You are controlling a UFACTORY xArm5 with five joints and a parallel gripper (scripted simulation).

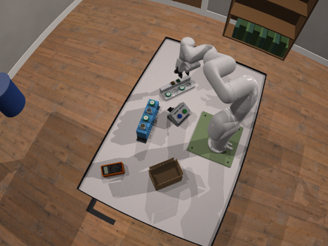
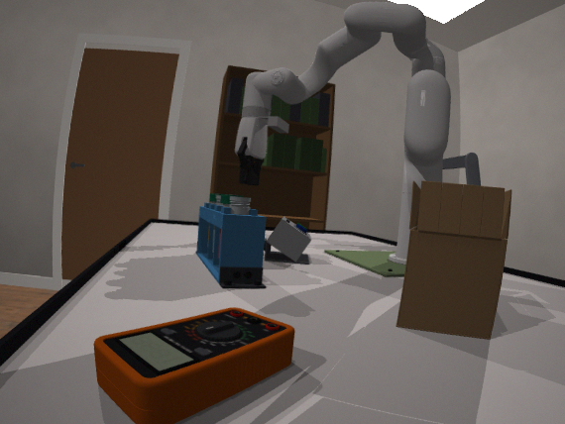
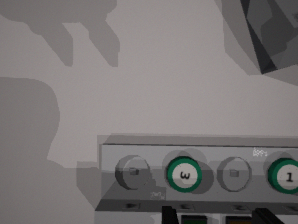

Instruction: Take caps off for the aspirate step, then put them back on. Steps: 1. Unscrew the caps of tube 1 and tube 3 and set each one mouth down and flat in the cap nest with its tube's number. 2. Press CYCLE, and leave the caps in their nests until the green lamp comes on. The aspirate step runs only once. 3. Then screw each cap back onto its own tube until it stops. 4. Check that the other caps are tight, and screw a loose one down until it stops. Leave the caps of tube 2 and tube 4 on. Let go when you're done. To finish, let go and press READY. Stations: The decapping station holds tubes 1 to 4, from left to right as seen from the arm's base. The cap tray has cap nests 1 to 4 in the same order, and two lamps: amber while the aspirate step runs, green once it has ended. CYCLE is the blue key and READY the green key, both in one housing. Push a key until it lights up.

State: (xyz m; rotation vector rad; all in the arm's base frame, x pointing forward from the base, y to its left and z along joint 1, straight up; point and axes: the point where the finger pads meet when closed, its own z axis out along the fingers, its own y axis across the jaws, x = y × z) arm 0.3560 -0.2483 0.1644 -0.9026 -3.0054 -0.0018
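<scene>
Right now the blue key is 8 cm behind my hand, 22 cm to the left of it and 11 cm below it. From my hand the other things lie so: cardboard box 17 cm behind, 58 cm to the left, 11 cm below; then grey key housing 8 cm behind, 20 cm to the left, 12 cm below; then green key 10 cm behind, 18 cm to the left, 11 cm below.
</scene>
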